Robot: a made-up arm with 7 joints.
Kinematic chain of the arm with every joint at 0, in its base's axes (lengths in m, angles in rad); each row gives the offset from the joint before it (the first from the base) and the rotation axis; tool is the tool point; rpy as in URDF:
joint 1: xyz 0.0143 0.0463 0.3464 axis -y
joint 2: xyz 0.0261 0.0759 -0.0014 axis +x
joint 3: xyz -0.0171 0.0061 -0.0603 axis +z
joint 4: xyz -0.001 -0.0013 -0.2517 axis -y
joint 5: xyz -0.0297 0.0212 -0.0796 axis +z
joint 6: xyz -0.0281 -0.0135 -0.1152 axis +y
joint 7: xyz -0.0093 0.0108 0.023 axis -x
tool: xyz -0.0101 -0.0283 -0.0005 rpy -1.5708 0 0
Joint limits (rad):
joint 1: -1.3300..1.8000
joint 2: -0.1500..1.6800
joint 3: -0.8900..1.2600
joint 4: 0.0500..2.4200
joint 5: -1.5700..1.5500
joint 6: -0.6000..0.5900
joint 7: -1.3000..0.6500
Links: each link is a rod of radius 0.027 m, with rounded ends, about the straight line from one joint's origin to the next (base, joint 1, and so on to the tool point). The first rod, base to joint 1, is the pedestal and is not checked.
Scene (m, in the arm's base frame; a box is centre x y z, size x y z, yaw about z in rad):
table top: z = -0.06
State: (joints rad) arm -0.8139 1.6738 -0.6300 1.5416 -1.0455 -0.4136 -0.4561
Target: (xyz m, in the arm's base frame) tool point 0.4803 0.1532 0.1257
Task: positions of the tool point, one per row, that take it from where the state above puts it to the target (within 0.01 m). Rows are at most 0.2 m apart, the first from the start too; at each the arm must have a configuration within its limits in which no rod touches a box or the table.
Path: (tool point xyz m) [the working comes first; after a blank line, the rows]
Joints at the target: 0.9110 0.1281 -0.7587 0.8688 -0.9071 -0.6000 -0.6271
Straight joint move there: clear.

1: 0.1059 0.5248 0.1425
2: 0.1242 0.4982 0.0786
3: 0.1873 0.4440 0.0241
4: 0.2847 0.3650 0.0052
5: 0.3925 0.2659 0.0387
6: 0.4803 0.1532 0.1257

